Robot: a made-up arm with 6 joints.
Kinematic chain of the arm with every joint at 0, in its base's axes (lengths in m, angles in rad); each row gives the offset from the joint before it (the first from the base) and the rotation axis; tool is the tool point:
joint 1: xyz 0 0 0.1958 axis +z
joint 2: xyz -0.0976 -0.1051 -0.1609 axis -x
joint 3: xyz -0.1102 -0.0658 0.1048 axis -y
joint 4: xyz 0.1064 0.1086 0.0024 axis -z
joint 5: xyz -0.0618 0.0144 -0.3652 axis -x
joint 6: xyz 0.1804 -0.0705 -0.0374 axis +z
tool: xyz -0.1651 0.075 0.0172
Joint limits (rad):
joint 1: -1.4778..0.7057
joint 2: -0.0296..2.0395
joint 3: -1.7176..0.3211
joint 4: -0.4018..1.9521
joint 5: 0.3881..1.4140
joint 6: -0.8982..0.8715
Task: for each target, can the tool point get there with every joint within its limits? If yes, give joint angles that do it. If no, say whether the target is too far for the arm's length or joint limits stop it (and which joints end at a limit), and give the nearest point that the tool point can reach.
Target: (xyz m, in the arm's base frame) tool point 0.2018 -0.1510 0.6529
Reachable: no: joint limits stop it (at a limit: joint 1, joint 2, joint 4, joint 5, joint 6) | nearest point 0.2245 -0.2606 0.2288 | short by 0.439 m
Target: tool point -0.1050 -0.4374 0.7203
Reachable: no: joint limits stop it (at a limit: joint 2, joint 4, joint 6) | nearest point -0.1049 -0.4369 0.2524 | short by 0.468 m
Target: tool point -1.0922 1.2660 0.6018
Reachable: no: too far | nearest point -0.4569 0.5296 0.1196 | short by 1.085 m
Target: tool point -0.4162 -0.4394 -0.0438
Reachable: yes | joints 0.4651 1.4690 -1.2542 0.3122 1.0292 -0.2470
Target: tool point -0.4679 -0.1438 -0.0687
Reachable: yes | joints 0.1221 1.0896 -1.3203 1.4561 1.1522 0.4713
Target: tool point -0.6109 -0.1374 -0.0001
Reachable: yes | joints -0.1332 1.8036 -1.3564 1.7052 1.2228 -0.2835
